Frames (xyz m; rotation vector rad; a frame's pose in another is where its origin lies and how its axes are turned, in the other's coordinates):
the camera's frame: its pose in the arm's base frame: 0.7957 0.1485 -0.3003 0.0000 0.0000 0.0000
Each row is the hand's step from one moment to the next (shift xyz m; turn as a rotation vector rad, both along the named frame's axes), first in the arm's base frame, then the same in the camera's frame.
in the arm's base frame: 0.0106 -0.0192 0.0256 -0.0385 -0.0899 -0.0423
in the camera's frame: 0.0106 -0.0192 0.0256 -0.0385 -0.0899 -0.0423
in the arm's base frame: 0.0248 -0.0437 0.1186 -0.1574 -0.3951 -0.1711
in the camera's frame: 0.0248 -0.0437 0.1186 -0.1574 -0.3951 -0.1711
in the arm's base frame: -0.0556 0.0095 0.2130 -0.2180 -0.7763 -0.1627
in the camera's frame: -0.0556 0.0095 0.2130 -0.2180 -0.7763 -0.1627
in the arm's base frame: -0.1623 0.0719 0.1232 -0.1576 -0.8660 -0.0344
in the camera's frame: -0.1623 0.0719 0.1232 -0.1576 -0.8660 -0.0344
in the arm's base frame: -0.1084 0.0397 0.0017 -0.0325 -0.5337 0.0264
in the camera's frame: -0.1084 0.0397 0.0017 -0.0325 -0.5337 0.0264
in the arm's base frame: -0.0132 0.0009 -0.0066 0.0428 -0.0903 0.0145
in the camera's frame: -0.0132 0.0009 -0.0066 0.0428 -0.0903 0.0145
